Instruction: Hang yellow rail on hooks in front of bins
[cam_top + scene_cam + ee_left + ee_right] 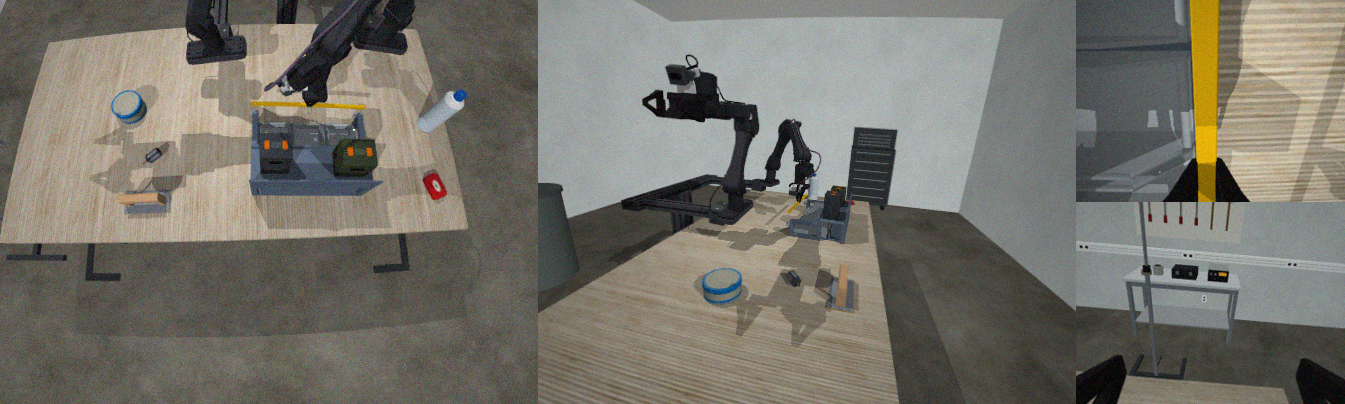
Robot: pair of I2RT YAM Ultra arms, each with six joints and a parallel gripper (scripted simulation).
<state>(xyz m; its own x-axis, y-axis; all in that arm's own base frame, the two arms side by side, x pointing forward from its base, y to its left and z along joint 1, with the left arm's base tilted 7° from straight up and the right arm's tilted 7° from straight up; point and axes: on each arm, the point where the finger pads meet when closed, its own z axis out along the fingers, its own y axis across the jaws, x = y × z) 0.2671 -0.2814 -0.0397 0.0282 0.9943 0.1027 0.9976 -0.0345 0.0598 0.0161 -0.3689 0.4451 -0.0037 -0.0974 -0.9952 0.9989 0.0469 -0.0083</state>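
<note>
The yellow rail lies 1 cm below my left hand. Round my left hand: white bottle (4 cm ahead, 49 cm to the left, 3 cm below); red tin (29 cm ahead, 46 cm to the left, 11 cm below); blue-grey shelf (13 cm ahead, 1 cm to the right, 6 cm below).
</note>
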